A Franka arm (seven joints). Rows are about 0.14 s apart.
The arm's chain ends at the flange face. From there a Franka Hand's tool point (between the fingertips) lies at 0.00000 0.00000 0.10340 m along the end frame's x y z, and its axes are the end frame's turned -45 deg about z.
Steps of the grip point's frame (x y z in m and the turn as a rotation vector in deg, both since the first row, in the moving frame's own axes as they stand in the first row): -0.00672, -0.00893, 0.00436, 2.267, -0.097, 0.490; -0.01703, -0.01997, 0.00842, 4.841, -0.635, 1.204; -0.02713, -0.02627, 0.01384, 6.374, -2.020, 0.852
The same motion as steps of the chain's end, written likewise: -0.00806, 0.00122, 0.00444, 1.534, -1.672, 0.490; -0.01924, 0.00335, 0.00880, 2.974, -3.872, 1.204; -0.02711, 0.00623, 0.01454, 3.079, -5.935, 0.852
